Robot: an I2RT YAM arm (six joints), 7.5 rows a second.
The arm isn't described. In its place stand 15 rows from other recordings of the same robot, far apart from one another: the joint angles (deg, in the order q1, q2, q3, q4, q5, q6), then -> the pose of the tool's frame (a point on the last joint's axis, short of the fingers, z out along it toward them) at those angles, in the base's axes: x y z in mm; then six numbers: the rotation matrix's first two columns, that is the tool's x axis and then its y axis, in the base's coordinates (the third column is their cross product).
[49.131, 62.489, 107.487, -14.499, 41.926, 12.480] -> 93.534 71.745 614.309 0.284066 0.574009 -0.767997 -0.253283 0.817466 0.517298
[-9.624, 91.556, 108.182, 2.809, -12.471, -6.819] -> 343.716 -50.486 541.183 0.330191 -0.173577 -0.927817 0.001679 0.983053 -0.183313
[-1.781, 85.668, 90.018, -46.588, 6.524, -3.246] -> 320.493 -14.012 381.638 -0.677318 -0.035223 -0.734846 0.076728 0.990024 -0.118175
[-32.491, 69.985, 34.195, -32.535, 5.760, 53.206] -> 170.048 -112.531 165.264 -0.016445 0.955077 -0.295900 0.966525 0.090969 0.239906
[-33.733, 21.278, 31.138, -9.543, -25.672, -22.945] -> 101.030 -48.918 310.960 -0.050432 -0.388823 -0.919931 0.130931 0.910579 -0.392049
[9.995, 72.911, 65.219, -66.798, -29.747, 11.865] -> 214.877 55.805 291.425 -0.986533 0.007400 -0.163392 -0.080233 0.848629 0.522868
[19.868, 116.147, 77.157, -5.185, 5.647, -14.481] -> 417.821 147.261 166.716 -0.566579 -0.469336 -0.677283 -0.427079 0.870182 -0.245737
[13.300, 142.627, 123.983, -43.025, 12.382, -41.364] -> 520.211 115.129 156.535 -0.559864 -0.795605 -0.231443 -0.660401 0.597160 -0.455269
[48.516, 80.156, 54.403, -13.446, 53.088, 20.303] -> 217.076 202.528 260.923 -0.406342 -0.144945 -0.902151 0.108239 0.972750 -0.205040
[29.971, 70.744, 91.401, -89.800, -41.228, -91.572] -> 141.521 108.696 411.132 0.600977 -0.521293 -0.605871 -0.793325 -0.481308 -0.372798
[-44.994, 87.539, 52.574, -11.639, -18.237, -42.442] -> 232.688 -216.885 207.687 -0.729765 -0.176728 -0.660463 0.036578 0.954539 -0.295833
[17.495, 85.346, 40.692, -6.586, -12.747, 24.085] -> 267.643 92.598 162.343 -0.852382 0.148665 -0.501341 -0.084465 0.907004 0.412565
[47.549, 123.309, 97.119, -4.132, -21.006, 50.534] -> 330.674 380.395 225.703 -0.909597 0.073406 -0.408956 -0.307511 0.542967 0.781425
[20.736, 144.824, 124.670, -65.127, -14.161, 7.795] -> 460.215 183.544 129.352 -0.972554 -0.227579 -0.048440 -0.232367 0.939221 0.252723
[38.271, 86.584, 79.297, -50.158, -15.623, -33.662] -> 239.928 201.499 314.202 -0.157077 -0.803863 -0.573700 -0.957967 0.265223 -0.109340
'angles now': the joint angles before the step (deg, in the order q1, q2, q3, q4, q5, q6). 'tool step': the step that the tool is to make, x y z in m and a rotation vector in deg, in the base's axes. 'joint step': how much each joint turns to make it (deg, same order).
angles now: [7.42, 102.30, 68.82, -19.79, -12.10, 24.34]
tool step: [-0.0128, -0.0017, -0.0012, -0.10, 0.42, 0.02]
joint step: [0.00, -2.47, -3.17, 0.26, 0.02, -0.05]
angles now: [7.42, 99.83, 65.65, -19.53, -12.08, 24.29]
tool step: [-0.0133, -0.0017, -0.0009, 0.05, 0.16, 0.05]
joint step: [0.00, -2.68, -3.30, 0.47, -0.09, 0.00]
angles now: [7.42, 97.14, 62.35, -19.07, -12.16, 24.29]
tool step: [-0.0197, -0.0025, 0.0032, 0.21, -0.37, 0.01]
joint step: [0.00, -4.54, -4.31, 0.18, -0.14, 0.09]
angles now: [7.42, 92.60, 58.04, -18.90, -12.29, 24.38]
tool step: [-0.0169, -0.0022, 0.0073, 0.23, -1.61, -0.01]
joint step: [0.00, -4.66, -3.37, 0.34, -0.01, 0.02]
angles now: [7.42, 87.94, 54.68, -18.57, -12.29, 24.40]
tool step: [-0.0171, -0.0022, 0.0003, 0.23, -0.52, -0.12]
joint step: [0.00, -4.01, -3.79, 0.37, -0.05, 0.20]
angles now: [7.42, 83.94, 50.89, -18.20, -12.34, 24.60]
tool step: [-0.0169, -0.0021, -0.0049, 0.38, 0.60, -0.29]
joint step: [0.00, -3.41, -3.96, 0.12, -0.18, 0.52]
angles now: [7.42, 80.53, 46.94, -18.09, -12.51, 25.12]
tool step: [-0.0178, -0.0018, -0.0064, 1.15, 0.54, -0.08]
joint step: [-0.01, -3.63, -4.35, 0.52, -0.91, 0.83]
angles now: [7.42, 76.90, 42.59, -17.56, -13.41, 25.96]
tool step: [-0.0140, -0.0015, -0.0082, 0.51, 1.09, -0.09]
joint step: [0.01, -2.46, -3.53, 0.17, -0.45, 0.49]
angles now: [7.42, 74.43, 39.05, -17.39, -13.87, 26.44]
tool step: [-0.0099, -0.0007, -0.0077, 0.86, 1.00, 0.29]
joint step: [0.00, -1.49, -2.71, 0.44, -0.96, 0.37]
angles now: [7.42, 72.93, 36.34, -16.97, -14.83, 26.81]
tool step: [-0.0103, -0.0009, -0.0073, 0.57, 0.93, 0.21]
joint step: [0.01, -1.66, -2.69, 0.25, -0.67, 0.25]
